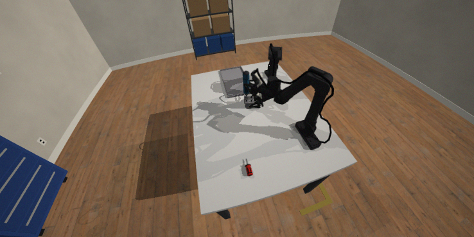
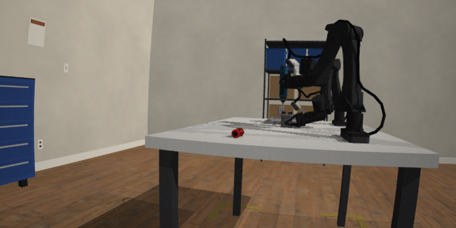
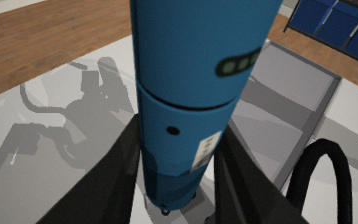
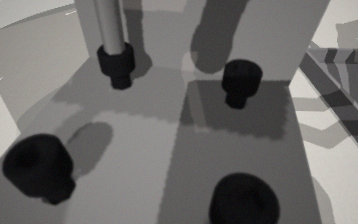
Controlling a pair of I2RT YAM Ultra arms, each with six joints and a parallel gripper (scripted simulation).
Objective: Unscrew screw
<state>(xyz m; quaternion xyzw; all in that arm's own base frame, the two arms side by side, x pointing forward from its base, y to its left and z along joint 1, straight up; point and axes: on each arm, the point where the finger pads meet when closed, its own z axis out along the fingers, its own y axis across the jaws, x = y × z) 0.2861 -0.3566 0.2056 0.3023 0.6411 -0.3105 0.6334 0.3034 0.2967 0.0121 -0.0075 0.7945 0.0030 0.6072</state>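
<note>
The joint module lies 10 mm above my right hand. Round my right hand: bit (70 mm above, 20 mm ahead, 10 mm to the left); then flat grey tray (340 mm to the right, 40 mm ahead, 20 mm below); then grey bracket (50 mm above).
</note>
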